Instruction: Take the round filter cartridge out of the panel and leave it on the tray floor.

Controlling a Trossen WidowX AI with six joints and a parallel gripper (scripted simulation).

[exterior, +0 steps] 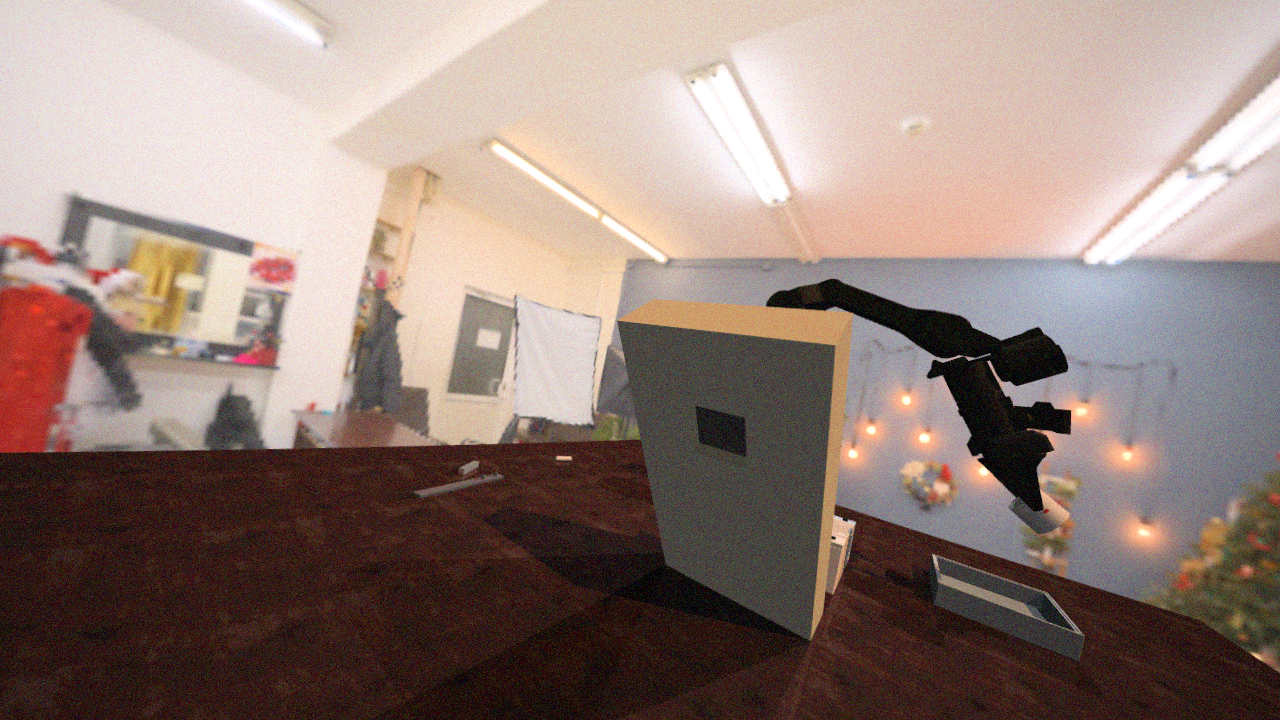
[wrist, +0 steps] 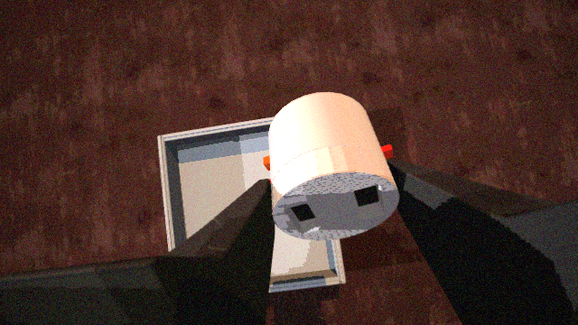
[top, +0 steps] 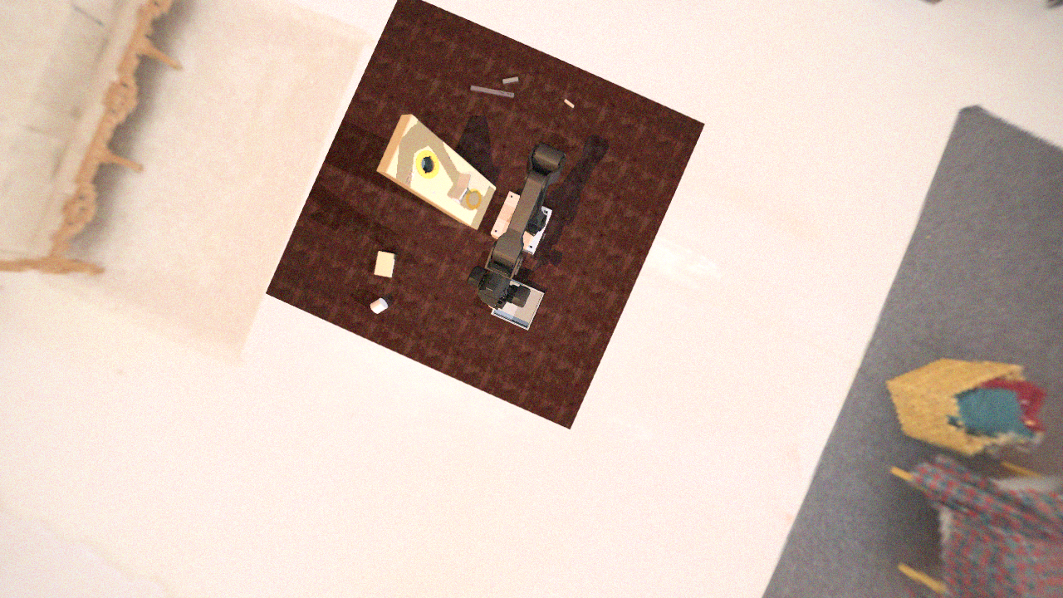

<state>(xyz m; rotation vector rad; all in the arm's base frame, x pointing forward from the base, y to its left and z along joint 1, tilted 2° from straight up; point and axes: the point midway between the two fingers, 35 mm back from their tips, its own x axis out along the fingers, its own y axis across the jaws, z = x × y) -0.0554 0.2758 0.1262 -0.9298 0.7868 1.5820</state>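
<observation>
Right now the grey tray is 160 mm below my gripper tip, 60 mm behind it and 20 mm to the right of it. The rest, counted from my gripper tip: small peg 770 mm to the right, 220 mm ahead, 160 mm below; then service panel 370 mm ahead, 230 mm to the right, 20 mm below; then round filter cartridge right at my gripper tip.
</observation>
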